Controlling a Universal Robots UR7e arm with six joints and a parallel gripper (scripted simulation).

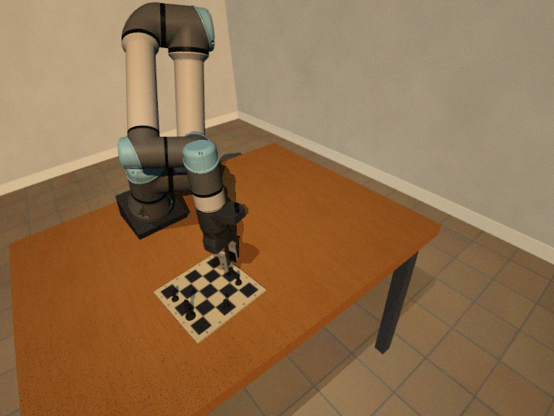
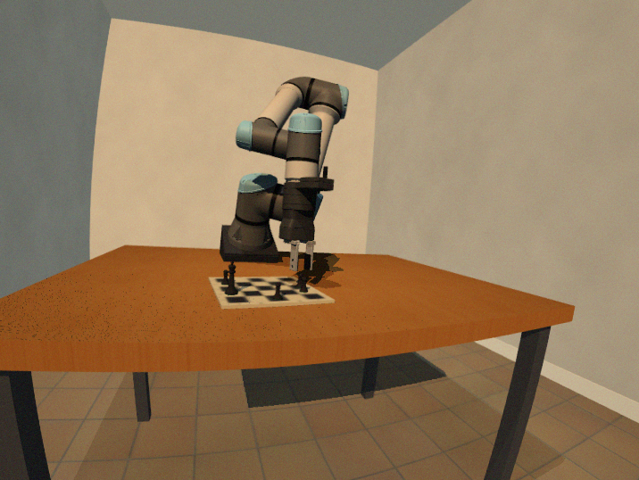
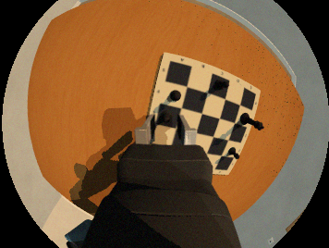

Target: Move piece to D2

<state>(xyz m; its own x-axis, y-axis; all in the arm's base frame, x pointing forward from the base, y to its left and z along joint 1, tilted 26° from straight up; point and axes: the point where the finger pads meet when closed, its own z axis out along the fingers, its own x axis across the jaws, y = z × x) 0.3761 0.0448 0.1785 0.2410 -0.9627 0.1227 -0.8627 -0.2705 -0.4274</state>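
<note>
My hand is 8 cm to the left of the chessboard and 6 cm above it. The rest, counted from my hand: tall chess piece 4 cm ahead, 16 cm to the right, 3 cm below.
</note>
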